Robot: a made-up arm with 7 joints. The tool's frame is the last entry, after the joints. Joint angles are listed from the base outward. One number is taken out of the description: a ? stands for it. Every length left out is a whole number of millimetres.
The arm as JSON. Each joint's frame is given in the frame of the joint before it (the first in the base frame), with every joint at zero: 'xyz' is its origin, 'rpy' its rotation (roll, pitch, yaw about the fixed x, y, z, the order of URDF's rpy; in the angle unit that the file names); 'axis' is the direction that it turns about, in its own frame. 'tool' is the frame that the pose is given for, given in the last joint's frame.
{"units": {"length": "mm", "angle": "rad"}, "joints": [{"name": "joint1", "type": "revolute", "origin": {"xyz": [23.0, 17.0, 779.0], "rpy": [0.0, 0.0, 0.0]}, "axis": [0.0, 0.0, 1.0]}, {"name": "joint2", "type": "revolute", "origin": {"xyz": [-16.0, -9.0, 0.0], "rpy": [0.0, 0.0, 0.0]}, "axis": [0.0, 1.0, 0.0]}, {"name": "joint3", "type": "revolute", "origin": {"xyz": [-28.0, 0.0, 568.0], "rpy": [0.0, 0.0, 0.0]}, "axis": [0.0, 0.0, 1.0]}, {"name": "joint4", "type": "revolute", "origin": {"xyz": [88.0, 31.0, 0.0], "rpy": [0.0, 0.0, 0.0]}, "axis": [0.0, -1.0, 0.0]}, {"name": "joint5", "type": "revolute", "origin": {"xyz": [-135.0, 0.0, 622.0], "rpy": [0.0, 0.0, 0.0]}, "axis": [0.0, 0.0, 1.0]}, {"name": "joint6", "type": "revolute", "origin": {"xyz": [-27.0, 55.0, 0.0], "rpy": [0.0, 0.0, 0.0]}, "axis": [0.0, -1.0, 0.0]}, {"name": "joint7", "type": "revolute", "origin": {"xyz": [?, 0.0, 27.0], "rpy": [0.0, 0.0, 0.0]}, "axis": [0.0, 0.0, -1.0]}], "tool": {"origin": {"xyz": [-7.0, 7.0, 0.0], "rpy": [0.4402, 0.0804, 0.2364]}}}
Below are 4 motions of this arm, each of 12 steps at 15 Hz.
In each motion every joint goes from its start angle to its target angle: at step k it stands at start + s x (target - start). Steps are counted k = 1, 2, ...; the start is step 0. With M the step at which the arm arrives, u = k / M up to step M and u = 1 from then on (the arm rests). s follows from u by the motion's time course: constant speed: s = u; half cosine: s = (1 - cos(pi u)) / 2; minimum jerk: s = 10 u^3 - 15 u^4 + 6 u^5.
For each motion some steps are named. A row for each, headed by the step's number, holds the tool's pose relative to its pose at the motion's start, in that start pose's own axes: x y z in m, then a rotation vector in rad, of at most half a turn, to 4 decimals.
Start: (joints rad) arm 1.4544 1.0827 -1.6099 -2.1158 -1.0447 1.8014 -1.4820
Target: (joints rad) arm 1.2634 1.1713 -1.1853 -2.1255 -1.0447 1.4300 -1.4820
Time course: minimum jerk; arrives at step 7
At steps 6, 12:
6: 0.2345 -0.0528 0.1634 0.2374 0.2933 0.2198
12: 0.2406 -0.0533 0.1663 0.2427 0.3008 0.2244

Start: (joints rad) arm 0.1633 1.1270 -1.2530 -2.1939 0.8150 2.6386 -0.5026
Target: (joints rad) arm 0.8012 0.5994 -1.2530 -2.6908 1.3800 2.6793 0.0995
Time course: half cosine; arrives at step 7
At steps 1, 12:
1: -0.0113 0.0123 0.0106 0.0338 -0.0359 -0.0332
12: -0.2848 0.1717 0.0653 0.7081 -0.2269 -0.7251

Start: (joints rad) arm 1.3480 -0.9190 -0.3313 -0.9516 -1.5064 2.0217 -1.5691
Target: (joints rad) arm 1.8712 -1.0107 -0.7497 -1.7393 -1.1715 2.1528 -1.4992
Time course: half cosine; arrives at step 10
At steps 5, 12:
5: 0.3210 -0.0522 -0.1754 0.0140 -0.3832 0.3795
12: 0.6784 0.0188 -0.2324 0.0672 -0.8191 0.7654

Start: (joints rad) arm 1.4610 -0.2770 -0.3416 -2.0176 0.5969 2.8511 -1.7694
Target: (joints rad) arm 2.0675 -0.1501 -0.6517 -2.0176 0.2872 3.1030 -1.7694
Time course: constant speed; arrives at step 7
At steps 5, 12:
5: 0.1266 0.0098 -0.1098 -0.0279 0.0539 0.2828
12: 0.1887 0.0286 -0.1469 -0.0595 0.0659 0.4121

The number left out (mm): 78.0
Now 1 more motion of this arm.
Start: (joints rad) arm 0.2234 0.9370 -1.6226 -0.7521 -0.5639 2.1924 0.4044
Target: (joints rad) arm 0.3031 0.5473 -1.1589 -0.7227 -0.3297 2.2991 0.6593
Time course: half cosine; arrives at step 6
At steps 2, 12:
2: 0.0019 -0.0701 0.0432 0.1997 -0.0920 -0.1517
12: -0.0389 -0.3244 0.1746 0.7987 -0.3667 -0.6344

